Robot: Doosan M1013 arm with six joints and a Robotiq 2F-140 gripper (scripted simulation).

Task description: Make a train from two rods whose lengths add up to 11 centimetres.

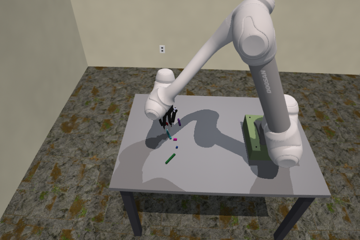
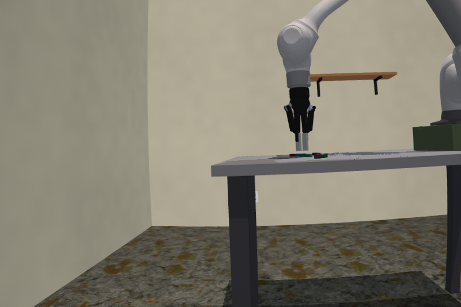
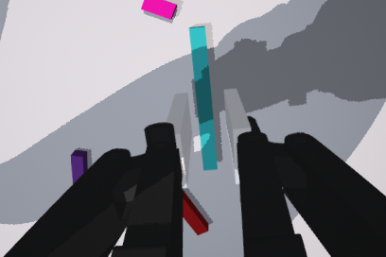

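Now: the turquoise rod 50 mm below my hand. Also, from my hand: magenta rod (50 mm to the left, 50 mm below, 50 mm behind); then purple rod (100 mm to the right, 70 mm behind, 50 mm below); then red rod (80 mm to the right, 50 mm below).
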